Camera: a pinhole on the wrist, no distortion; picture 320 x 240 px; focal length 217.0 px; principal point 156.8 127.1 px. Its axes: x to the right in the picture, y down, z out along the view. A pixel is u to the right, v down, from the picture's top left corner.
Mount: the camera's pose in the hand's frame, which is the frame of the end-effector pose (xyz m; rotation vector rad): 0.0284 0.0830 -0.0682 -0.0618 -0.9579 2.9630
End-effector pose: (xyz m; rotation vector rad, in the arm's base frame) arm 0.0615 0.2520 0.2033 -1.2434 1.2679 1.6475
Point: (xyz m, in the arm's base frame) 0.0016 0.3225 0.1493
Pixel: 92.9 75.5
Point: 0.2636 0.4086 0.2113
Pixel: 212.3 232.5
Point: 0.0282 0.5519 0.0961
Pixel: 103.8 83.0
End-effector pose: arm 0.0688 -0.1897 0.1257 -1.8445 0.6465 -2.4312
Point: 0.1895 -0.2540 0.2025
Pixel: 125.3 63.7
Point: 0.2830 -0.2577 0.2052
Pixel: 149.2 55.3
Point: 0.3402 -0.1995 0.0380
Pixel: 276.4 66.1
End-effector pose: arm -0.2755 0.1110 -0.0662 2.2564 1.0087 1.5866
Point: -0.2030 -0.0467 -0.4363
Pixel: outside the picture
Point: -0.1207 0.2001 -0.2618
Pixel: 201.2 112.5
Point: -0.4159 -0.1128 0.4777
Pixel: behind the camera
